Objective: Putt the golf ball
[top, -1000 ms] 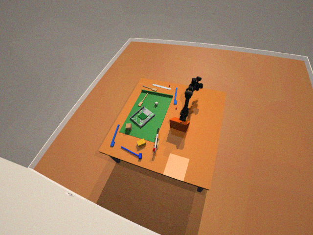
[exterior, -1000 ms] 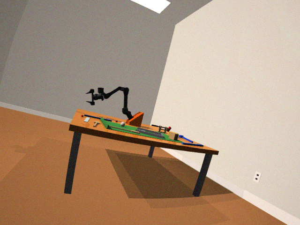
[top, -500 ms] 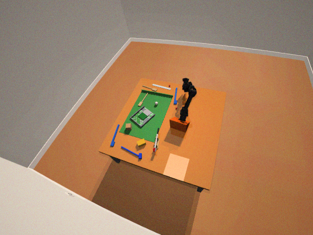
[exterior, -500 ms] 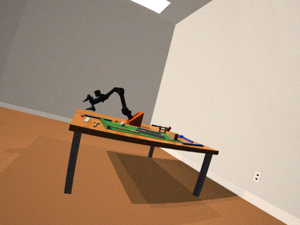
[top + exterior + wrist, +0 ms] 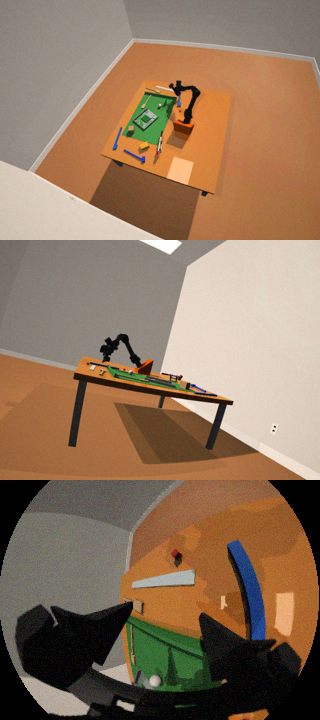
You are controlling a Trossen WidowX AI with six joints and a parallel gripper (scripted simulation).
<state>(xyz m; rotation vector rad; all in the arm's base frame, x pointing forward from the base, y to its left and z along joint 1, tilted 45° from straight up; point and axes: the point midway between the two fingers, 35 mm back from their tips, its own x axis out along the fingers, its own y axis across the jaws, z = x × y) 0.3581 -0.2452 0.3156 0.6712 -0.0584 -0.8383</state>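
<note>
Right now the red putter is 760 mm to the left of my gripper tip, 220 mm behind it and 20 mm below it. Round my gripper tip: wooden cube 740 mm to the left, 190 mm ahead, 40 mm below; white golf ball 270 mm to the left, 50 mm below, 50 mm ahead; strip 150 mm ahead, 70 mm below, 50 mm to the right.
</note>
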